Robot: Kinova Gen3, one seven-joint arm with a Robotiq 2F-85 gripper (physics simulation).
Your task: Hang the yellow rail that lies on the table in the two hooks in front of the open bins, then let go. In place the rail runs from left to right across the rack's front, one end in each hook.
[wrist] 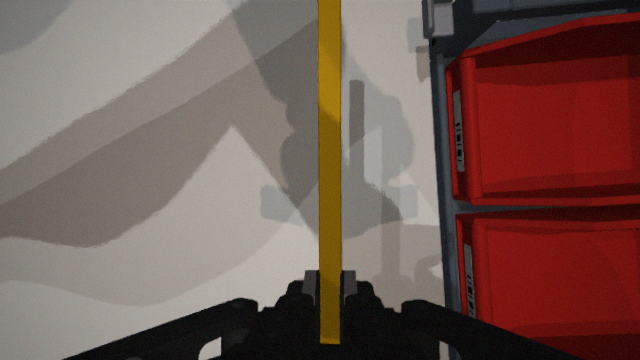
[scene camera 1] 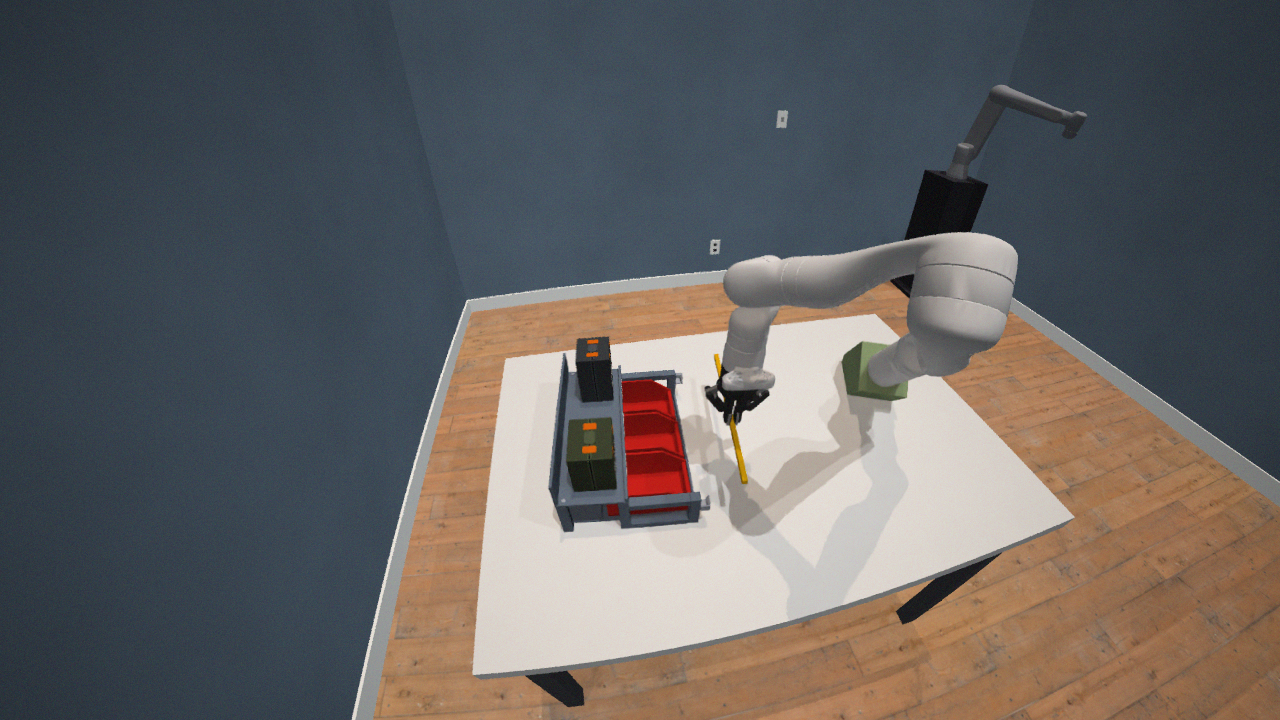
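Where they show: gripper, fingertip midpoint: (wrist: 330, 291) (scene camera 1: 731, 422); arm's base, origin of the base link: (scene camera 1: 884, 369).
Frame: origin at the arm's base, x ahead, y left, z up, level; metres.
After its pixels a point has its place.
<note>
The yellow rail (scene camera 1: 738, 452) {x 0.450, y 0.215, z 0.015 m} (wrist: 330, 150) {x 0.447, y 0.192, z 0.014 m} is off the table, with its shadow apart from it. My gripper (scene camera 1: 733, 419) {x 0.443, y 0.127, z 0.004 m} (wrist: 330, 291) {x 0.443, y 0.127, z 0.004 m} is shut on the rail, between its two ends. The rail is roughly parallel to the front of the grey rack (scene camera 1: 657, 502) {x 0.612, y 0.279, z -0.031 m} (wrist: 440, 100) {x 0.531, y 0.229, z -0.097 m} and stands a little out from it, apart from the hooks. The near hook (scene camera 1: 705, 504) {x 0.519, y 0.275, z -0.061 m} and the far hook (scene camera 1: 677, 378) {x 0.523, y -0.094, z -0.060 m} stick out from the rack's front corners. One hook (wrist: 442, 20) {x 0.523, y 0.272, z -0.061 m} shows at the top right in the wrist view. The red bins (scene camera 1: 653, 436) (wrist: 550, 120) sit open behind the rack's front bar.
A black case (scene camera 1: 594, 376) {x 0.721, y 0.017, z 0.063 m} and a dark green case (scene camera 1: 590, 456) {x 0.723, y 0.248, z 0.082 m} stand on the rack's upper shelf. The white table (scene camera 1: 626, 600) {x 0.682, y 0.428, z -0.116 m} carries the rack and a green block (scene camera 1: 868, 371) {x 0.047, y -0.001, z -0.004 m} at the arm's base. Another arm on a black pedestal (scene camera 1: 944, 204) stands beyond the table.
</note>
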